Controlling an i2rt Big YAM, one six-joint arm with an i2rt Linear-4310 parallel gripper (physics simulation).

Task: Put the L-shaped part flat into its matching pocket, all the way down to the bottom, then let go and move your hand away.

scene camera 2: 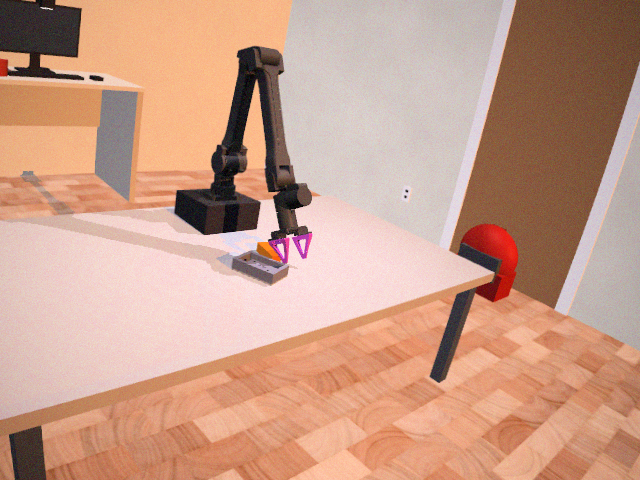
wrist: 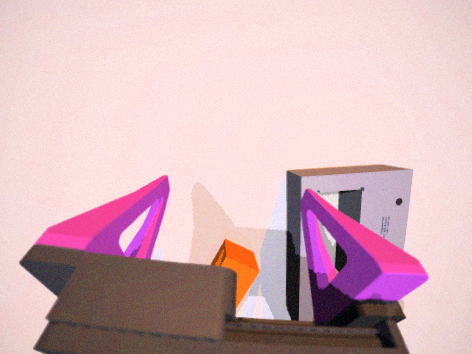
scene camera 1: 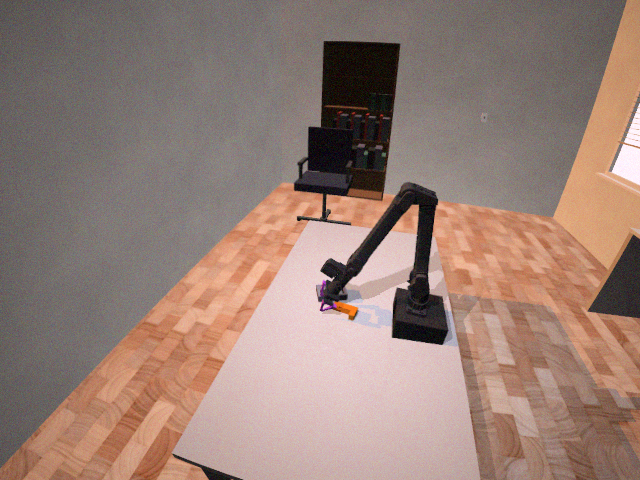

My gripper (scene camera 2: pixel 295 261) is open and touches a grey pocket block (wrist: pixel 377 196). The table carries an orange L-shaped part (wrist: pixel 236 257).
My gripper shows as well in the wrist view (wrist: pixel 236 188).
